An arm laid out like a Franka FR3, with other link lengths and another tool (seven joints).
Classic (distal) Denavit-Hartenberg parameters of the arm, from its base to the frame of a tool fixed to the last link. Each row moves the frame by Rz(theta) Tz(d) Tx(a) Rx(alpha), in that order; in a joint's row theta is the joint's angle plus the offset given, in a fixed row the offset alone. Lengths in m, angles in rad.
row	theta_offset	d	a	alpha
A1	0	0.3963	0	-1.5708
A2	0	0	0	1.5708
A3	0	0.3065	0.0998	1.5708
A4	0	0	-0.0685	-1.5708
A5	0	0.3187	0	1.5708
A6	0	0	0.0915	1.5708
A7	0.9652	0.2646	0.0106	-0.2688
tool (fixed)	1.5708	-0.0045	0	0
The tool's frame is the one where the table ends.
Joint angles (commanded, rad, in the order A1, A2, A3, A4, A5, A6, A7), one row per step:
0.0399 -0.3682 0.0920 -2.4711 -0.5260 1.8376 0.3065
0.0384 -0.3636 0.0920 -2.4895 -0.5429 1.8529 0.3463
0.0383 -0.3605 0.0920 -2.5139 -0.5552 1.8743 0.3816
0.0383 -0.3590 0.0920 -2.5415 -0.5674 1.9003 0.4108
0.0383 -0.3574 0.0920 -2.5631 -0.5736 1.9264 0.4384
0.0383 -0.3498 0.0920 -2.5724 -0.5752 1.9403 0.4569
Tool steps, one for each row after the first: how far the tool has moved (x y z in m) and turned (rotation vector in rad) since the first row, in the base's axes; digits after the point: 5 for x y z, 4 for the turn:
-0.00162 -0.00297 -0.00592 -0.0165 -0.0124 -0.0194
-0.00421 -0.00412 -0.01395 -0.0263 -0.0226 -0.0329
-0.00695 -0.00467 -0.02259 -0.0331 -0.0314 -0.0388
-0.00826 -0.00375 -0.02987 -0.0332 -0.0445 -0.0467
-0.00879 -0.00286 -0.03542 -0.0323 -0.0487 -0.0549

